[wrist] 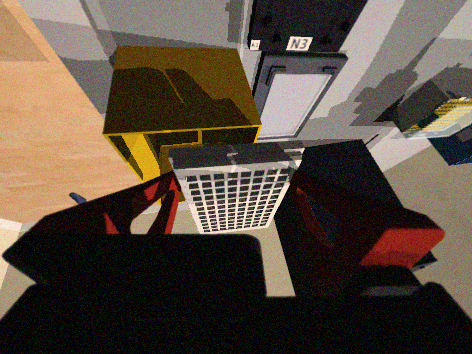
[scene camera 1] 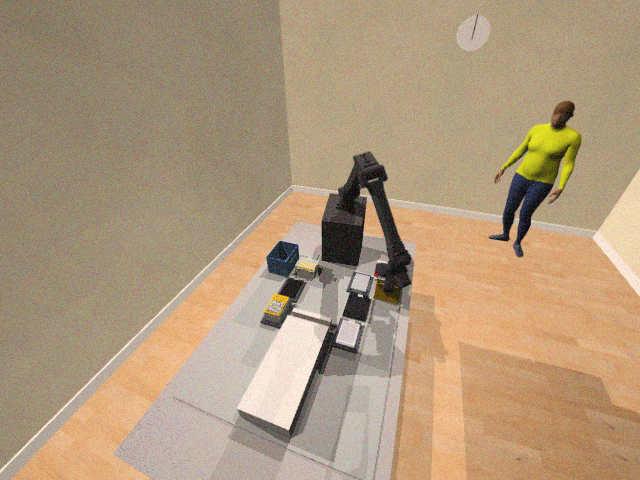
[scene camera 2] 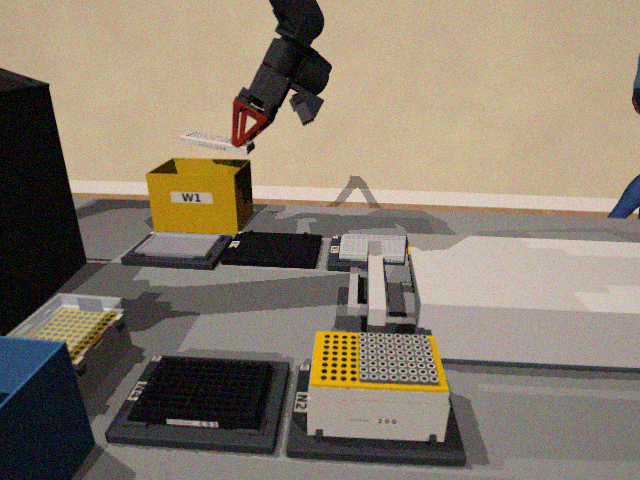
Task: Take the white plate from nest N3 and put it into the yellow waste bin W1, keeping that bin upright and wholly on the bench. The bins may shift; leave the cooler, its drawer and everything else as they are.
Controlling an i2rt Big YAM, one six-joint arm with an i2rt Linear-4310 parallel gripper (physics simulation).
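Seen in the pictures: gripper, between the fingertips: [wrist: 235,176] [scene camera 2: 238,145]; arm's base, origin of its link: [scene camera 1: 347,205].
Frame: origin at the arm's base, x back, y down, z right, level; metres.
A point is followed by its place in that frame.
Observation:
The white plate [scene camera 2: 206,141] @(y 0.157, x -0.289, z -0.279 m) [wrist: 237,202] @(y 0.162, x -0.304, z -0.322 m) is held between the red fingers of my gripper [scene camera 2: 240,143] @(y 0.173, x -0.331, z -0.328 m) [wrist: 235,176] @(y 0.173, x -0.331, z -0.328 m), slightly tilted. In scene camera 2 it shows a little above the rim of the yellow bin W1 [scene camera 1: 386,296] @(y 0.305, x -0.325, z -0.358 m) [scene camera 2: 196,218] @(y 0.312, x -0.250, z -0.285 m) [wrist: 150,59] @(y 0.320, x -0.322, z -0.390 m), apart from it and toward its right side. In the wrist view the plate overlaps part of the bin's opening, so its exact position over the bin is hard to tell. The bin stands upright on the bench [scene camera 2: 289,302] @(y 0.343, x -0.497, z -0.069 m). Nest N3 [scene camera 1: 356,307] @(y 0.331, x -0.440, z -0.231 m) [scene camera 2: 273,250] @(y 0.331, x -0.430, z -0.212 m) [wrist: 310,22] @(y 0.332, x -0.373, z -0.222 m) is black and holds no plate.
Beside N3 are a pale flat nest [scene camera 1: 360,283] @(y 0.324, x -0.271, z -0.197 m) [scene camera 2: 178,245] @(y 0.324, x -0.263, z -0.181 m) near W1 and nest N1's clear plate [scene camera 1: 349,333] @(y 0.322, x -0.610, z -0.254 m) [scene camera 2: 356,246] @(y 0.318, x -0.575, z -0.229 m). The long white cooler [scene camera 1: 286,372] @(y 0.260, x -0.924, z -0.103 m) [scene camera 2: 527,268] @(y 0.260, x -0.816, z -0.081 m) stands right. A blue bin [scene camera 1: 282,262] @(y 0.236, x -0.383, z 0.244 m) [scene camera 2: 31,408] @(y 0.247, x -0.386, z 0.273 m) and yellow-topped rack [scene camera 1: 276,305] @(y 0.267, x -0.648, z 0.120 m) [scene camera 2: 377,413] @(y 0.300, x -0.643, z 0.168 m) stand opposite. A person [scene camera 1: 542,155] stands beyond.

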